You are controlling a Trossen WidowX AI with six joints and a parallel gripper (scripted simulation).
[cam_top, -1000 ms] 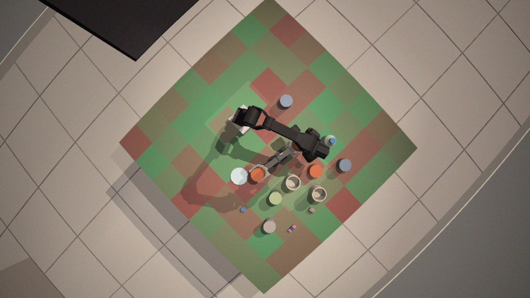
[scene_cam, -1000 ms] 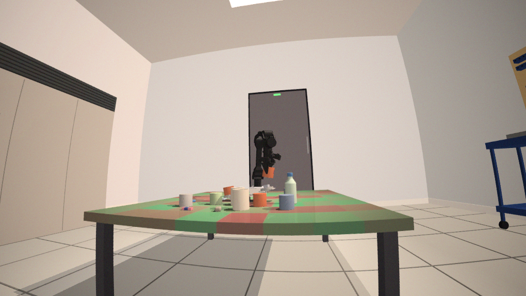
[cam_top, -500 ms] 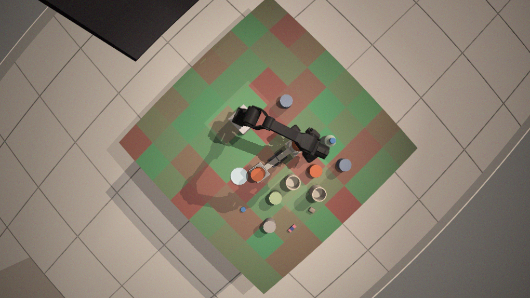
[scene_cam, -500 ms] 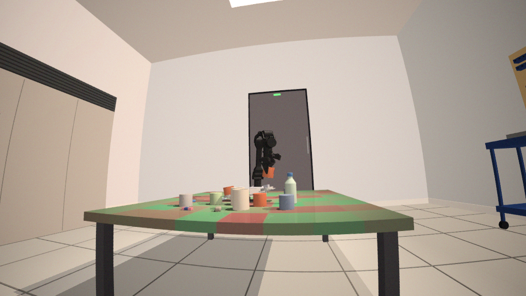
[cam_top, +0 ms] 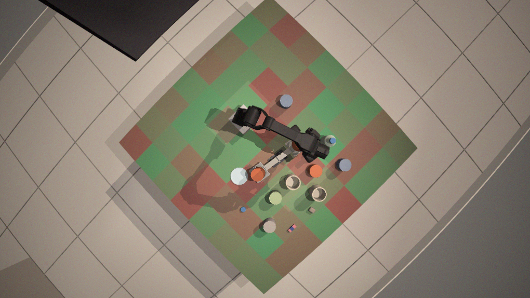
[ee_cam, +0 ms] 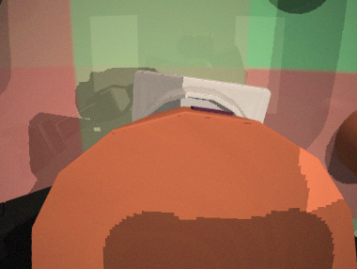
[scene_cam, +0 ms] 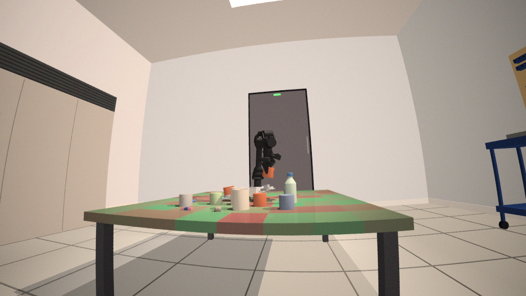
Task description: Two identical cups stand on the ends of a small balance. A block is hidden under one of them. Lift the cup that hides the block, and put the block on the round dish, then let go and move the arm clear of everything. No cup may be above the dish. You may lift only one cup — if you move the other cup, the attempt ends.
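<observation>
Now: gripper tip 36 cm to the left of the round white dish, 17 cm above it and 11 cm past it. Round my gripper tip: grey balance 13 cm to the right, 13 cm below, 2 cm behind; then small balance 15 cm below, 13 cm to the right, 2 cm behind; then white bottle 13 cm to the left, 11 cm ahead, 6 cm below.
</observation>
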